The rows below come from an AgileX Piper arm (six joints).
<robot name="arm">
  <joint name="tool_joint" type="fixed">
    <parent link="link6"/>
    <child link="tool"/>
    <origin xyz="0 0 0"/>
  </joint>
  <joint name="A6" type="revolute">
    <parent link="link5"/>
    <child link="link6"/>
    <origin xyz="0 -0.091 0" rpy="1.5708 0 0"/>
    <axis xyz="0 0 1"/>
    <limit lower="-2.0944" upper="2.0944"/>
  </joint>
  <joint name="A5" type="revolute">
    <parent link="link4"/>
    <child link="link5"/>
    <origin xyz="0 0 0" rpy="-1.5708 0 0"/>
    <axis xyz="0 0 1"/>
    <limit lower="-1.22" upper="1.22"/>
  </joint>
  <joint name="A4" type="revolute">
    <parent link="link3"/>
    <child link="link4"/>
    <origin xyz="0.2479 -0.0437 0" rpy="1.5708 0 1.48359"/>
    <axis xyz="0 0 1"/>
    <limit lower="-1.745" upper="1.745"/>
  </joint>
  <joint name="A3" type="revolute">
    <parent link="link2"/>
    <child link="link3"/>
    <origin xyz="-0.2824 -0.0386 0"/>
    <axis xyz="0 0 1"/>
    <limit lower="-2.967" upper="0"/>
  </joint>
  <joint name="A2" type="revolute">
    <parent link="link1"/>
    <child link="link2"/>
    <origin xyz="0 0 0" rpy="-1.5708 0 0"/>
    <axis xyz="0 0 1"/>
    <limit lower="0" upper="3.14"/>
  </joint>
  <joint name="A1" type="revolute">
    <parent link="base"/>
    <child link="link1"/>
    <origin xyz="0 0 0.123"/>
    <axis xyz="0 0 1"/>
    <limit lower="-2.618" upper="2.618"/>
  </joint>
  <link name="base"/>
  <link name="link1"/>
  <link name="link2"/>
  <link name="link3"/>
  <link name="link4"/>
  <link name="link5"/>
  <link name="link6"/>
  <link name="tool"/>
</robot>
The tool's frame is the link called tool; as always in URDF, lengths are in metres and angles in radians.
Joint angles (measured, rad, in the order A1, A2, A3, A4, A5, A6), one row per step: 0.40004, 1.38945, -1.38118, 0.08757, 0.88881, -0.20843; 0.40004, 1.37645, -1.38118, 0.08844, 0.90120, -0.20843; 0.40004, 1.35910, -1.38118, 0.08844, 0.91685, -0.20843; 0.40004, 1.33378, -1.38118, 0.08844, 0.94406, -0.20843; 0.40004, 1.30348, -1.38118, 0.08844, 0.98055, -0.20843; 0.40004, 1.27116, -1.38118, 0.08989, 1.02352, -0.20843; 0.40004, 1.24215, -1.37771, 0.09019, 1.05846, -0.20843; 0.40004, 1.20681, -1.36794, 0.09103, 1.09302, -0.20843; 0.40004, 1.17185, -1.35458, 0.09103, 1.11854, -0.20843; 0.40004, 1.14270, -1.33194, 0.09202, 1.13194, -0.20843; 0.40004, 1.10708, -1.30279, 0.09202, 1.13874, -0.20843; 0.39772, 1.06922, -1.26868, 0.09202, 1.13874, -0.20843; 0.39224, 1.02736, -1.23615, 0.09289, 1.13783, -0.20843; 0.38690, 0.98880, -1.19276, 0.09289, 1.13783, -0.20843
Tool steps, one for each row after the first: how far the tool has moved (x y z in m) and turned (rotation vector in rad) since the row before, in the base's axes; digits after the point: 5 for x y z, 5 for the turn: -0.00394, -0.00153, 0.00308, 0.00097, -0.00030, 0.00116; -0.00523, -0.00213, 0.00407, 0.00056, -0.00168, 0.00138; -0.00801, -0.00325, 0.00548, -0.00096, 0.00153, 0.00239; -0.01000, -0.00405, 0.00603, -0.00280, 0.00538, 0.00319; -0.01116, -0.00440, 0.00584, -0.00340, 0.00994, 0.00402; -0.00989, -0.00400, 0.00411, -0.00394, 0.00839, 0.00314; -0.01160, -0.00469, 0.00346, -0.00337, 0.00818, 0.00324; -0.01089, -0.00450, 0.00246, -0.00203, 0.00328, 0.00224; -0.00838, -0.00340, -0.00115, -0.00209, 0.00654, 0.00145; -0.00948, -0.00398, -0.00160, -0.00028, 0.00021, 0.00060; -0.00924, -0.00439, -0.00256, 0.00146, -0.00346, -0.00232; -0.00995, -0.00518, -0.00169, 0.00473, -0.00912, -0.00531; -0.00874, -0.00461, -0.00597, -0.00183, 0.00447, -0.00534
